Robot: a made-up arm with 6 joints.
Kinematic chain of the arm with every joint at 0, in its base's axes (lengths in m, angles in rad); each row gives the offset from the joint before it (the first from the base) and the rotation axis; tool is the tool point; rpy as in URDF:
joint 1: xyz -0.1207 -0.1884 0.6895 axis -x
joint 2: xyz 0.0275 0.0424 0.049 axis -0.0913 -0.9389 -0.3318
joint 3: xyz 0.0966 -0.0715 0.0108 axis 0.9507 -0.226 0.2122
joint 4: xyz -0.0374 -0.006 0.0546 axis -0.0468 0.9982 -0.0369
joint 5: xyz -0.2 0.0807 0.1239 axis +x
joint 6: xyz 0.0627 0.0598 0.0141 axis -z
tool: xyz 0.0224 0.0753 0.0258 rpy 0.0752 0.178 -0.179
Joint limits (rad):
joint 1: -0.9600..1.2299
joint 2: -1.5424..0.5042
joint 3: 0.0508..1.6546
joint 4: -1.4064..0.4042
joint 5: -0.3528..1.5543
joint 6: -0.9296..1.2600
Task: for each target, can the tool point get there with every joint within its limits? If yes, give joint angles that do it. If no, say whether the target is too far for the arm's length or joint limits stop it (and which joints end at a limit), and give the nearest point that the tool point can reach.
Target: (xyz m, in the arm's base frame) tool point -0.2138 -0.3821 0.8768
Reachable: yes | joints -0.2638 -1.0046 1.0047 -1.0315 1.1666 -0.6192
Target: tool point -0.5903 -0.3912 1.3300
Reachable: no: too far | nearest point -0.3245 -0.2951 1.0265 | short by 0.415 m
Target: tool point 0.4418 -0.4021 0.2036
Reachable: no: too far | nearest point 0.1811 -0.3180 0.4484 | short by 0.367 m
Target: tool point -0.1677 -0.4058 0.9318
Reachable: yes | joints -0.6301 -0.4243 0.5900 -0.4968 0.3971 0.0575
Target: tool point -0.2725 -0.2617 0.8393
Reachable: yes | joints -0.5912 0.0174 0.5117 -1.0749 0.4272 0.8433
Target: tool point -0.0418 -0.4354 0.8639
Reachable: yes | joints -0.6745 -0.7786 0.4312 -0.5831 1.0379 0.7216
